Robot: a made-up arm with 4 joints. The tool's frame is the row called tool.
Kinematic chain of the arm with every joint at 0, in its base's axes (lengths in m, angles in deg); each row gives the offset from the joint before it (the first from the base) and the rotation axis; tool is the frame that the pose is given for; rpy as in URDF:
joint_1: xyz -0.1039 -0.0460 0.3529 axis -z
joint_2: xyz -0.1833 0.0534 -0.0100 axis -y
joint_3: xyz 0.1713 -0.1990 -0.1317 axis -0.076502 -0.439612 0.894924
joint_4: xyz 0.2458 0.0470 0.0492 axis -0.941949 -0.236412 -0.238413
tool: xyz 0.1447 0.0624 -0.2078 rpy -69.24 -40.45 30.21
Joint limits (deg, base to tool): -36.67..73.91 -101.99..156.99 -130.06..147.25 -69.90..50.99
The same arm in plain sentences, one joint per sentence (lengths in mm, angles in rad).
The arm has four revolute joints in a row. What follows holds with every joint at zero, and every direction is one of the base frame's.
The first joint lies 103.9 mm along -x and 46 mm along -y and 352.9 mm along +z from the base frame's origin and turns about -z, from -0.64 to 1.29 rad.
The second joint lies 183.3 mm along -x and 53.4 mm along +y and 10 mm along -z from the first joint and turns about -y, from -1.7801 to 2.74 rad.
The third joint lies 171.3 mm along +x and 199 mm along -y and 131.7 mm along -z from the second joint and turns about the direction (-0.076502, -0.439612, 0.894924), from -2.27 to 2.57 rad.
The fourth joint lies 245.8 mm along +x and 47 mm along +y and 49.2 mm along +z from the third joint and turns about the direction (-0.941949, -0.236412, -0.238413), from -1.22 to 0.8899 rad.
The tool frame, which is the frame that the pose is given for, lies 144.7 mm along +x and 62.4 mm along +y and 207.8 mm along -z from the fourth joint; its axes are the base frame's turned by roll -1.2085, pitch -0.706 and yaw 0.5273 rad (as in URDF: about the fixed x, then y, then z).

